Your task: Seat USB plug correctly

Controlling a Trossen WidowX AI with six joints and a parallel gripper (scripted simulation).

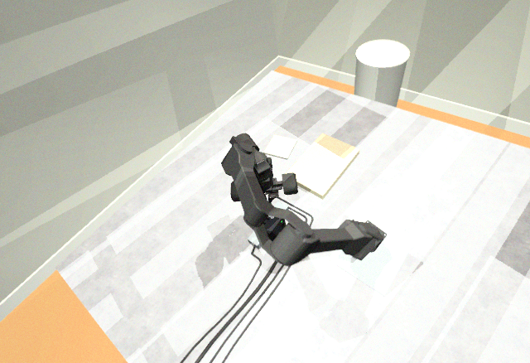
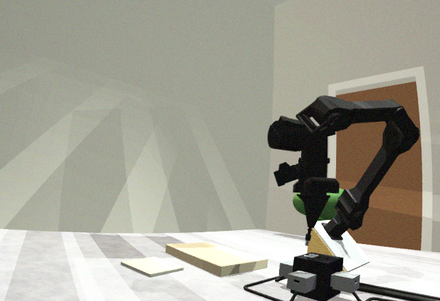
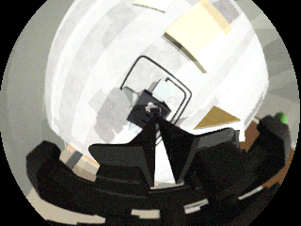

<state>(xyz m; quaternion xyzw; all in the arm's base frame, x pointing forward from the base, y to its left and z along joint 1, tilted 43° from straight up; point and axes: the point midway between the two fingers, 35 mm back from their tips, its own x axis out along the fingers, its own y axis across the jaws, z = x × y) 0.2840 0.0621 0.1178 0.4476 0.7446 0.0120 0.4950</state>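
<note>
The black USB plug is 2 cm below my gripper tip. Round my gripper tip: white tile: 23 cm ahead, 27 cm to the right, 13 cm below; cream board: 3 cm ahead, 30 cm to the right, 12 cm below.
</note>
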